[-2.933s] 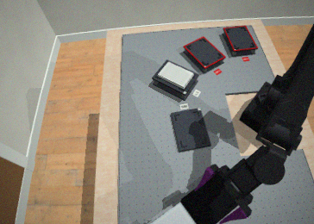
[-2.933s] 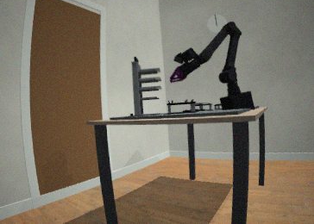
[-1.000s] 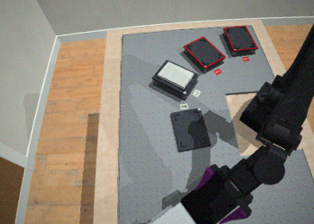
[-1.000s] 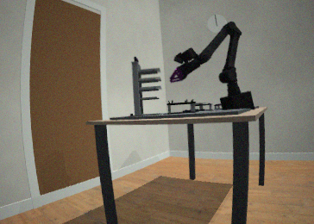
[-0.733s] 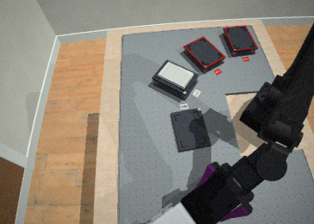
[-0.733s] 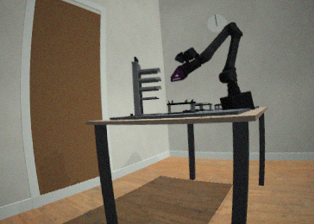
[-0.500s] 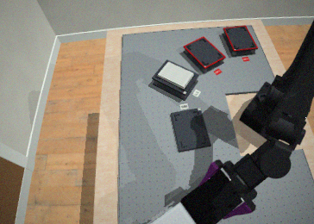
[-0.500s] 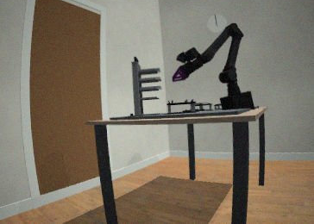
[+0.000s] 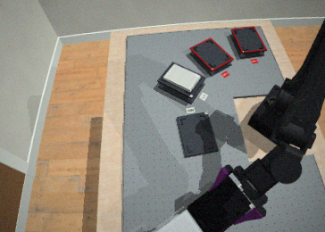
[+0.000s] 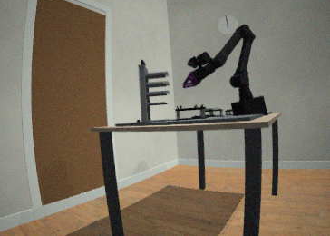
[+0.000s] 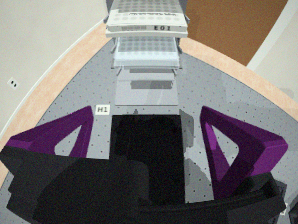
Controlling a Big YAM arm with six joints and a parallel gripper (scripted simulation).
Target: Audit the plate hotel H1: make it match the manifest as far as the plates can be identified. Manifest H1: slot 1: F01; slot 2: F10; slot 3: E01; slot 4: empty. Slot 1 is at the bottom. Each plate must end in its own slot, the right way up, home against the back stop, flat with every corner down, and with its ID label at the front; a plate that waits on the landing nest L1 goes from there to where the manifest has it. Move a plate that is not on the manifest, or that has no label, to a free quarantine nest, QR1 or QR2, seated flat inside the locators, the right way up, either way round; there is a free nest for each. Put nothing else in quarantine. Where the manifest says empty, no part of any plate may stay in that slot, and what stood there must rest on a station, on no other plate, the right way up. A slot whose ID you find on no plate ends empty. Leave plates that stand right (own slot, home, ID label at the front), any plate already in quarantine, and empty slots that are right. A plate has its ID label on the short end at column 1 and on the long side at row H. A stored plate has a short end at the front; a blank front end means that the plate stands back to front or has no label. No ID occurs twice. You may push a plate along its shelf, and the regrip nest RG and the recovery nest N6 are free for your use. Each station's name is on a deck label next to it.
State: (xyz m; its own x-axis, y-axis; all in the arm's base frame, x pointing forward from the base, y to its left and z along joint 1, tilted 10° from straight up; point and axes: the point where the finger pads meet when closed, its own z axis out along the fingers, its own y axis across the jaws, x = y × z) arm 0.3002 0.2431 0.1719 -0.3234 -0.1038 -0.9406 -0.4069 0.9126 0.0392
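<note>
Now: the black nest 2 cm behind my hand, 1 cm to the right of it and 14 cm below it. The rest, counted from my hand: pale plate (14 cm ahead, 6 cm to the left, 7 cm above); then plate hotel (21 cm ahead, 9 cm to the left, 4 cm below); then H1 deck label (5 cm ahead, 13 cm to the left, 19 cm below).
</note>
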